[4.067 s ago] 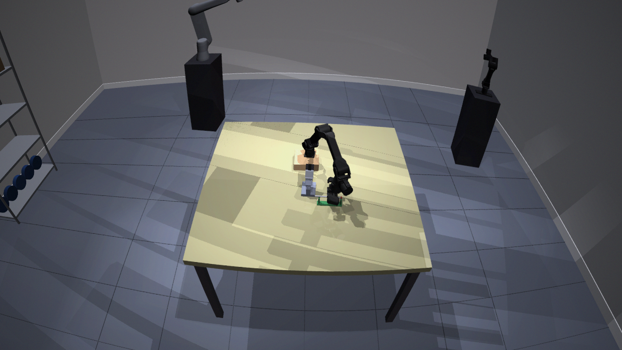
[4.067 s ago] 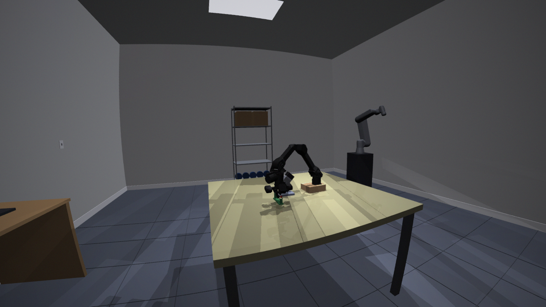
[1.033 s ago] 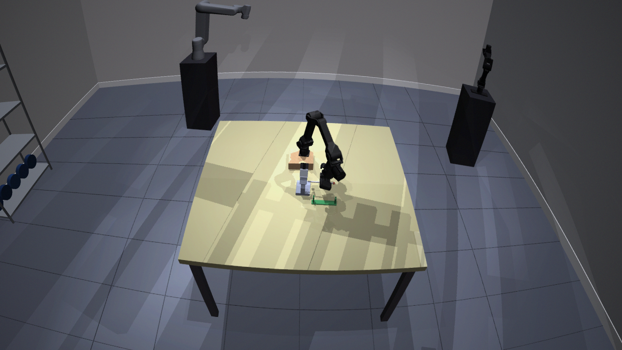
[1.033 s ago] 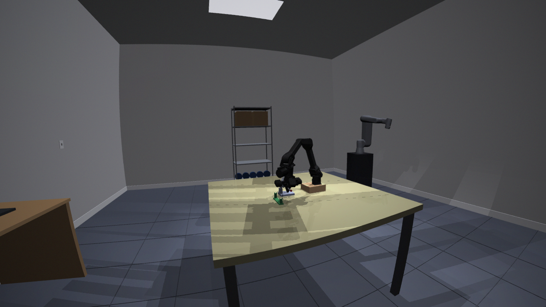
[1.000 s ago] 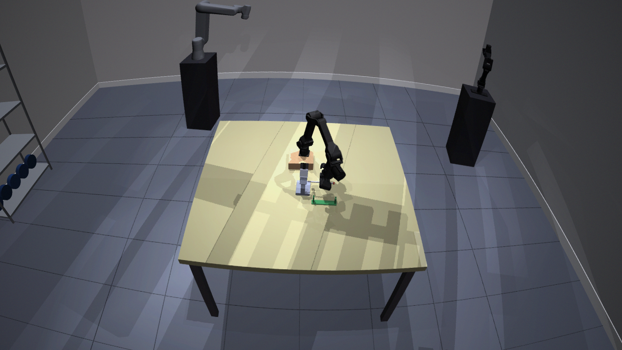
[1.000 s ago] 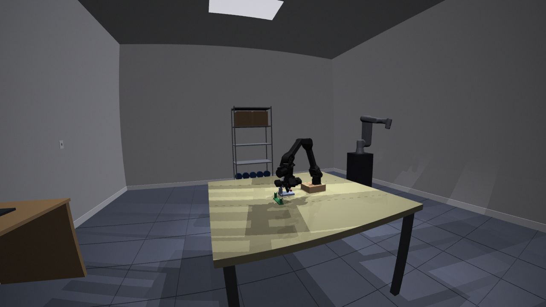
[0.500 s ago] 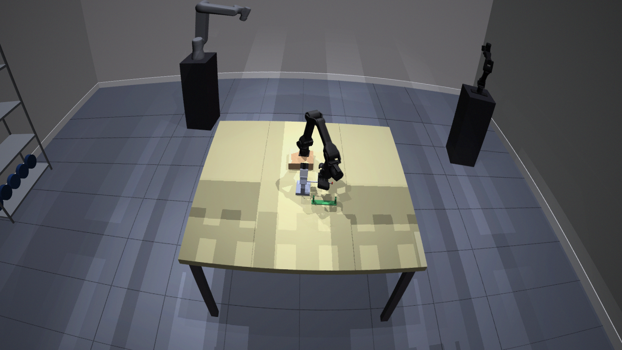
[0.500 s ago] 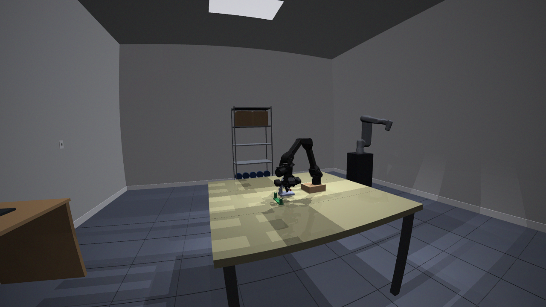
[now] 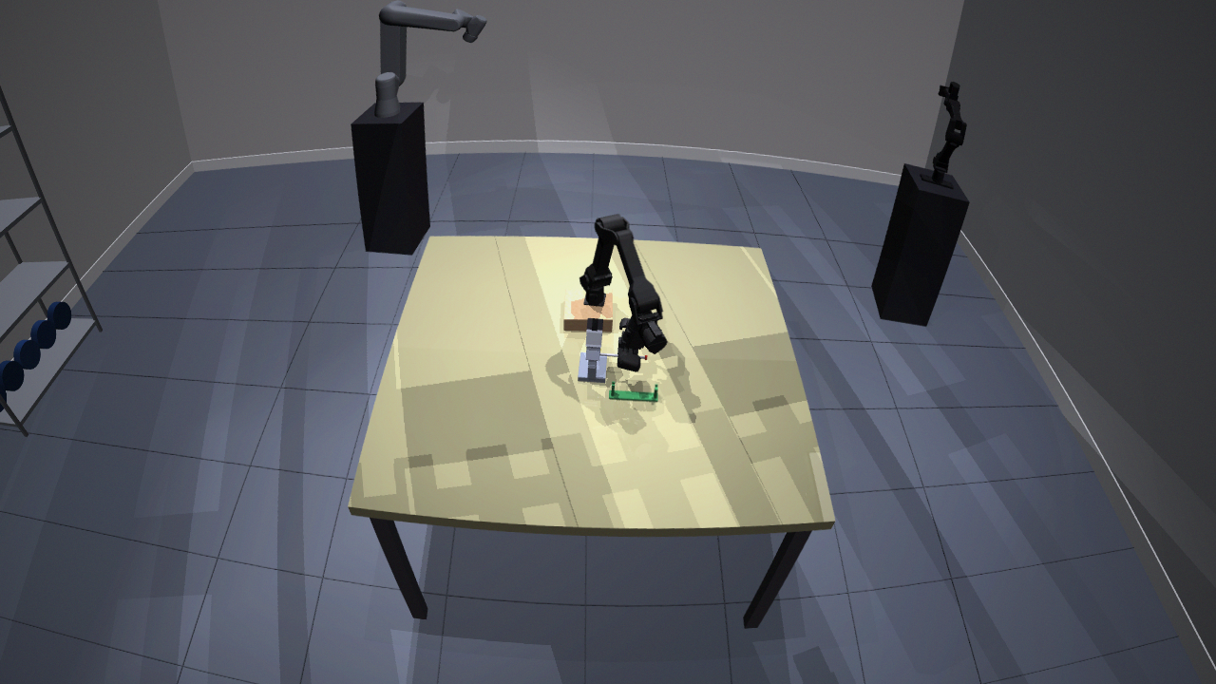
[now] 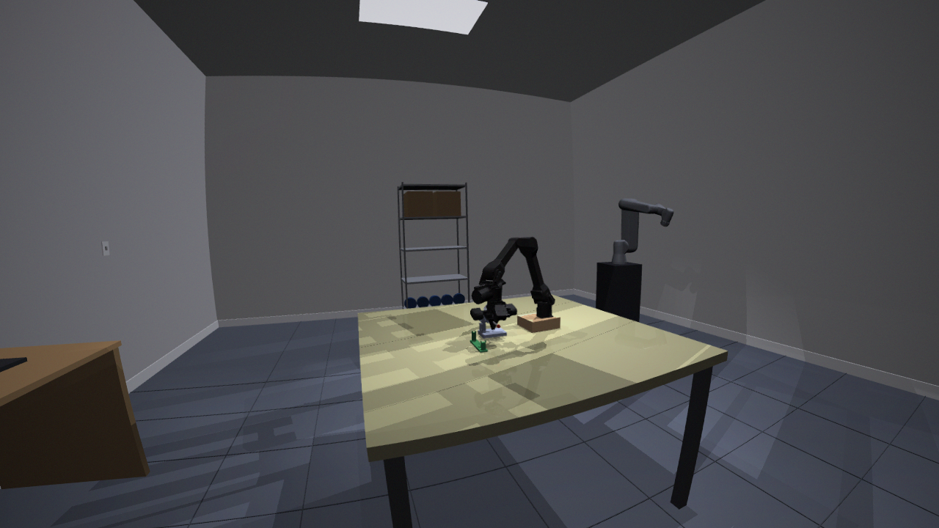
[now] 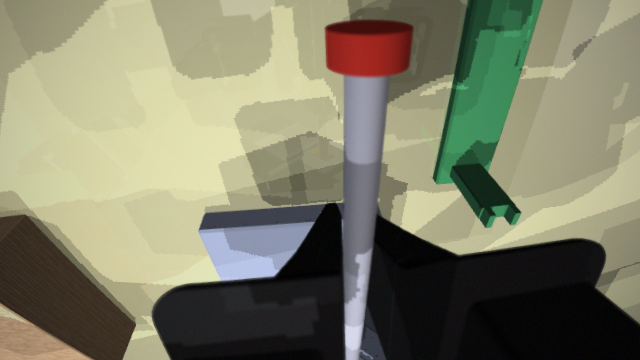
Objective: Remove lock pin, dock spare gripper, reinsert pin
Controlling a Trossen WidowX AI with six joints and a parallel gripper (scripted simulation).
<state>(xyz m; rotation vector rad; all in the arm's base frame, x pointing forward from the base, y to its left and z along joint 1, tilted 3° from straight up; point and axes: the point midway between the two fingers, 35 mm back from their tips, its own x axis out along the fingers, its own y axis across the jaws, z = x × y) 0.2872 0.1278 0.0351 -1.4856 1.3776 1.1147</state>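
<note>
Now: the mount 8 cm to the right of my gripper tip. The rest, counted from my gripper tip: green rack 7 cm ahead, 5 cm to the left, 3 cm below; spare gripper 2 cm behind, 8 cm to the right, 7 cm above.
</note>
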